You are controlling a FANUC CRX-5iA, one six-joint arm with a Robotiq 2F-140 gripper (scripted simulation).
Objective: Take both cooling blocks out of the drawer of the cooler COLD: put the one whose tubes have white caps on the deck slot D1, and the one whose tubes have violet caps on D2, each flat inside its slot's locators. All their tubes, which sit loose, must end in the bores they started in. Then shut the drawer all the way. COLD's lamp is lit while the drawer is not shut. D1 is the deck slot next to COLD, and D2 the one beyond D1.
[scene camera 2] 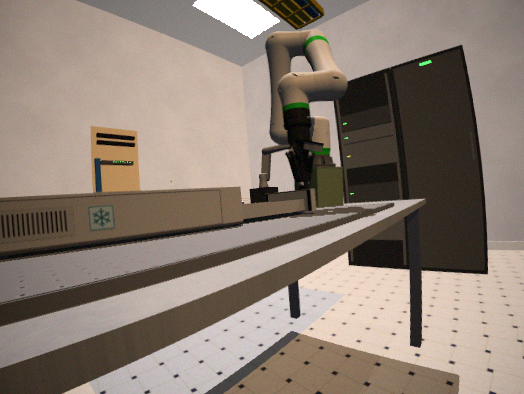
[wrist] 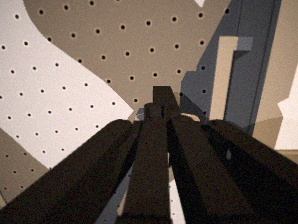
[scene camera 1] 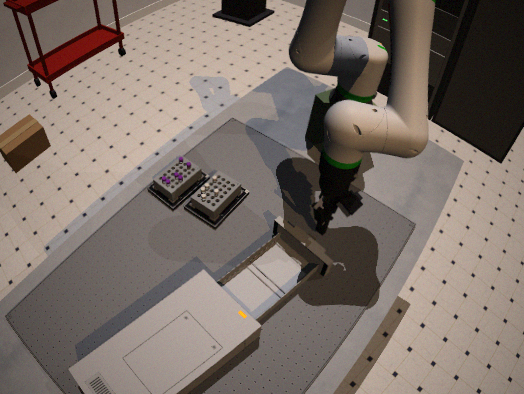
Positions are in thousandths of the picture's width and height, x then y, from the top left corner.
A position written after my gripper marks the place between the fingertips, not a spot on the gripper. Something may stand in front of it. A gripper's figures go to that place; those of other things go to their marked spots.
Labels:
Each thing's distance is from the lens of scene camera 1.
my gripper (scene camera 1: 612, 588): 114 cm
cooler COLD (scene camera 1: 367, 846): 93 cm
cooling block (scene camera 1: 329, 486): 119 cm
The marked spots on the cooler COLD and the cooling block are 45 cm apart.

